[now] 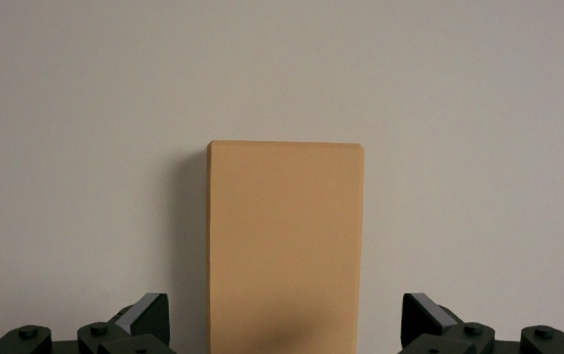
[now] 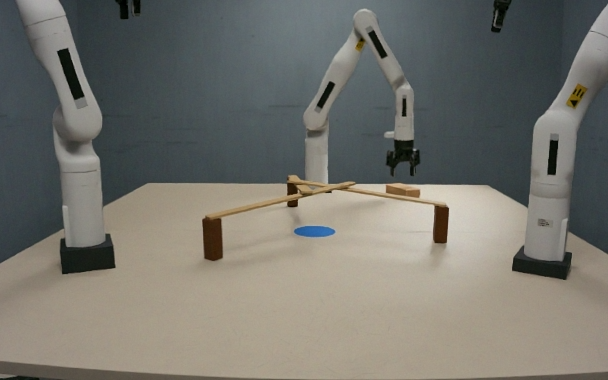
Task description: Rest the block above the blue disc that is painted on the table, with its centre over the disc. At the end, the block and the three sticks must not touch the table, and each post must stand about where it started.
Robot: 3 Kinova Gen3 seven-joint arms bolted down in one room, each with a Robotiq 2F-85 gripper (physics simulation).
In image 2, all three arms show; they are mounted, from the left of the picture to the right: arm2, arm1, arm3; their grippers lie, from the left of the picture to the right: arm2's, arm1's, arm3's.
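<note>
The tan block [image 1: 285, 225] [image 2: 402, 190] lies on the table at the back right. The gripper of arm1 [image 1: 285, 300] [image 2: 403, 172] is open above it, fingers apart. Three dark brown posts stand upright: left [image 2: 213, 239], right [image 2: 440, 225] and rear [image 2: 292, 196]. A left stick [image 2: 255, 204], a right stick [image 2: 395, 195] and a foreshortened rear stick [image 2: 303, 189] reach inward from the post tops and cross, raised off the table. The blue disc [image 2: 314, 231] shows in front of the crossing. The gripper of arm2 [image 2: 129, 11] is open, high up. The gripper of arm3 [image 2: 496, 29] is high, side-on; its opening is unclear.
The base of arm2 [image 2: 87, 257] stands at the left of the table [image 2: 310, 320], the base of arm3 [image 2: 541, 265] at the right. The column of arm1 [image 2: 316, 157] rises behind the rear post. A dark wall lies behind the table.
</note>
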